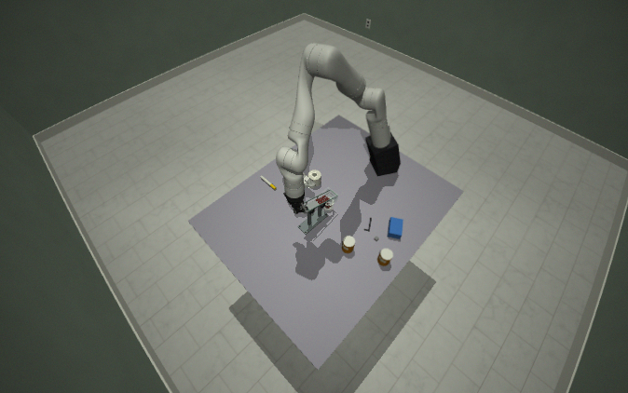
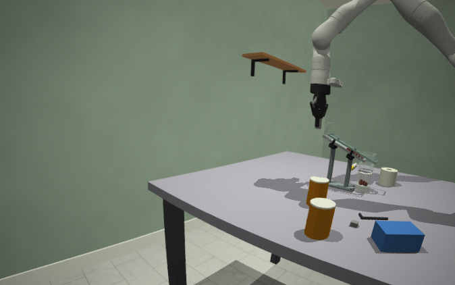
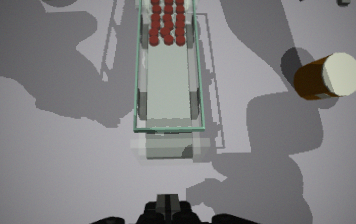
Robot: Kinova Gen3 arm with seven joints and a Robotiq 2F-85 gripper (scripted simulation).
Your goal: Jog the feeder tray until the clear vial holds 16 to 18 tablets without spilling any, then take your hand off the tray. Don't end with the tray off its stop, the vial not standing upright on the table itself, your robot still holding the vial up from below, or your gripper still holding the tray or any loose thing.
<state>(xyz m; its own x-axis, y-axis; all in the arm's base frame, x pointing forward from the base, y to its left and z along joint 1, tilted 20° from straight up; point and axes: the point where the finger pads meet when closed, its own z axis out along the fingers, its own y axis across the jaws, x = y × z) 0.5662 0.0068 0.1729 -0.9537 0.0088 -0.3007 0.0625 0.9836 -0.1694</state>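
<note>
The feeder tray is 100 mm behind my hand, 10 mm to the left of it and 60 mm below it. From my hand the other things lie so: clear vial: 200 mm behind, 10 mm to the left, 170 mm below; then yellow pen: 100 mm behind, 320 mm to the right, 200 mm below; then white roll: 280 mm behind, 160 mm to the right, 180 mm below.
</note>
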